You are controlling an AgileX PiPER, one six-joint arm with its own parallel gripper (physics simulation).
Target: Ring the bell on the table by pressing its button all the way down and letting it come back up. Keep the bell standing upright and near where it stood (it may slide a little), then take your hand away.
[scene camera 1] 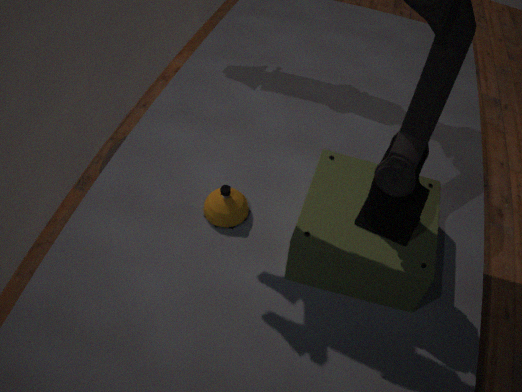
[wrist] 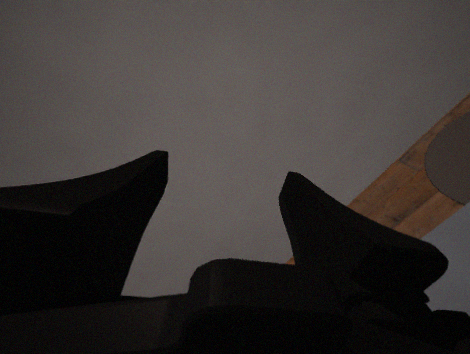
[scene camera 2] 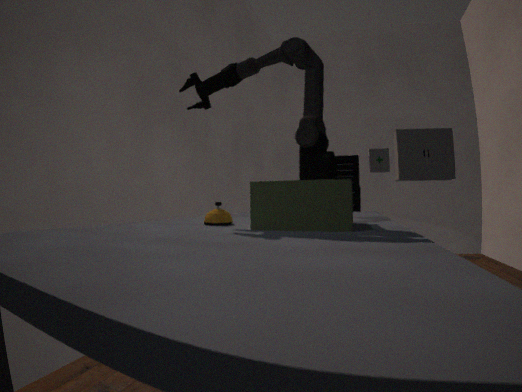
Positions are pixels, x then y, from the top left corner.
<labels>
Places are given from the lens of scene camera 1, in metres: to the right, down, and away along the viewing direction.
yellow dome bell (scene camera 1: 229, 211): -0.06, 0.03, 0.85
</labels>
